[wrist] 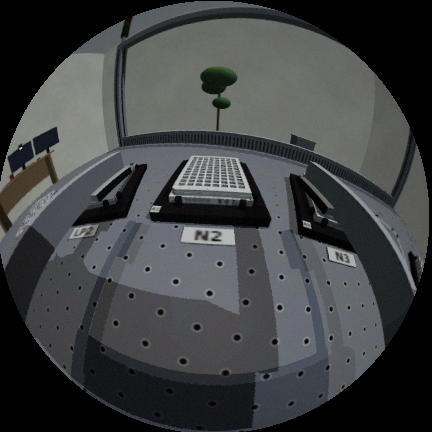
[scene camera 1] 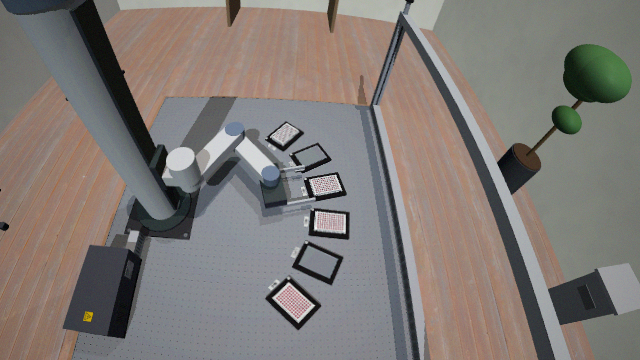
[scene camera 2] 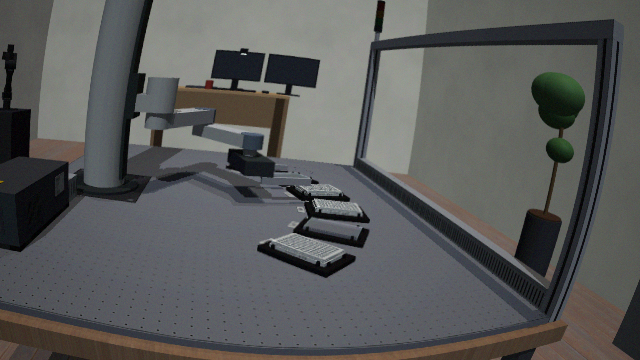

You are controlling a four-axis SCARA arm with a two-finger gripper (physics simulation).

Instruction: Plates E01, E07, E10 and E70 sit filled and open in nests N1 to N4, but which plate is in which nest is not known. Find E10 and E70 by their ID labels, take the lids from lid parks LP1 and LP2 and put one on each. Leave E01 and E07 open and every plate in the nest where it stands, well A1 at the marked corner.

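Frame: origin at the arm's base, x ahead, y left, z up, level; metres.
Where they show: gripper, between the fingertips: (wrist: 212,157) (scene camera 1: 309,182) (scene camera 2: 298,174); arm's base, origin of its link: (scene camera 1: 164,206) (scene camera 2: 103,187).
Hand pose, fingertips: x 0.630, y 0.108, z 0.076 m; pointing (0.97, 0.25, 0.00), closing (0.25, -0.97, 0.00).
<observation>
Each offset is from my fingertips to the centre of the thing. "*": to the spot under its first point.
My gripper (scene camera 1: 309,184) (wrist: 212,157) is open and empty, its fingers short of the open plate in nest N2 @[* 0.073 m ahead, 0.016 m left, 0.039 m down] (scene camera 1: 325,185) (scene camera 2: 320,190) (wrist: 215,172). That plate's ID label starts with E; the rest is too blurred to read surely. A1 shows at the nest's left near corner. The open plate in N3 @[0.086 m ahead, 0.160 m right, 0.044 m down] (scene camera 1: 329,223) (scene camera 2: 337,207) is partly hidden by the right finger in the wrist view. Open plates also sit in N1 @[0.116 m back, 0.317 m left, 0.044 m down] (scene camera 1: 285,134) and N4 @[0.062 m back, 0.485 m right, 0.044 m down] (scene camera 1: 293,301) (scene camera 2: 307,248). Grey lids lie in LP2 @[0.013 m ahead, 0.185 m left, 0.049 m down] (scene camera 1: 310,157) and LP1 @[0.033 m ahead, 0.328 m right, 0.049 m down] (scene camera 1: 318,262) (scene camera 2: 332,228). Their labels are unreadable here.
The arm's column (scene camera 1: 100,110) (scene camera 2: 107,100) stands left of the arc of nests. A dark control box @[* 0.724 m back, 0.517 m right, 0.051 m up] (scene camera 1: 102,290) (scene camera 2: 32,200) is beside it. A framed screen's lower rail (scene camera 1: 395,225) (wrist: 225,139) runs behind the nests. N2 lies between LP2 and N3.
</observation>
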